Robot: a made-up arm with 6 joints.
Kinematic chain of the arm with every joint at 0, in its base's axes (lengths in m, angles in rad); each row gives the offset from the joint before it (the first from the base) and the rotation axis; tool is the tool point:
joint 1: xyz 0 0 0.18 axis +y
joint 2: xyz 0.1 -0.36 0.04 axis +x
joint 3: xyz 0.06 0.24 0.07 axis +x
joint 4: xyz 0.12 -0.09 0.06 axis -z
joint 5: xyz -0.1 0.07 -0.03 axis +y
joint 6: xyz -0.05 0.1 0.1 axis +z
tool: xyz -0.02 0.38 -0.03
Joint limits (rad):
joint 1: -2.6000..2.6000
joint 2: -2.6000..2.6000
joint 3: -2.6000..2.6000
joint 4: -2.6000..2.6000
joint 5: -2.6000..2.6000
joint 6: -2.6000..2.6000
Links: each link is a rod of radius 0.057 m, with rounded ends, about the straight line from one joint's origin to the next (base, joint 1, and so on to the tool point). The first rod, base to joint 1, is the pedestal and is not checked.
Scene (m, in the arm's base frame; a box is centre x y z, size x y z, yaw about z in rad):
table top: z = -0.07
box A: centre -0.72 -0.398 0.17 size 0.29 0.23 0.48 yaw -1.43
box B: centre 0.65 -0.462 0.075 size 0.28 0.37 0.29 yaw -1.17
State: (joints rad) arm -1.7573 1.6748 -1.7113 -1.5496 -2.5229 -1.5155
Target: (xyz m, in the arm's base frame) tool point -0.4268 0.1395 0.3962
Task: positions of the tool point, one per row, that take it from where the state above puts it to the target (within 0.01 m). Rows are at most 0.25 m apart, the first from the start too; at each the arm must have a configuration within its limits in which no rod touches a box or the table.
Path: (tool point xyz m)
1: -0.4690 -0.9009 0.3260
2: -0.4156 -0.8433 0.4914
3: -0.3019 -0.7727 0.6260
4: -0.1438 -0.6935 0.7087
5: 0.0370 -0.6108 0.7263
6: 0.2153 -0.5296 0.6750
7: 0.0880 -0.5185 0.7583
8: -0.0526 -0.4719 0.8164
9: -0.1938 -0.3920 0.8384
10: -0.3201 -0.2857 0.8178
11: -0.4160 -0.1643 0.7543
12: -0.4687 -0.0426 0.6543
13: -0.4718 0.0636 0.5298
14: -0.4268 0.1395 0.3962

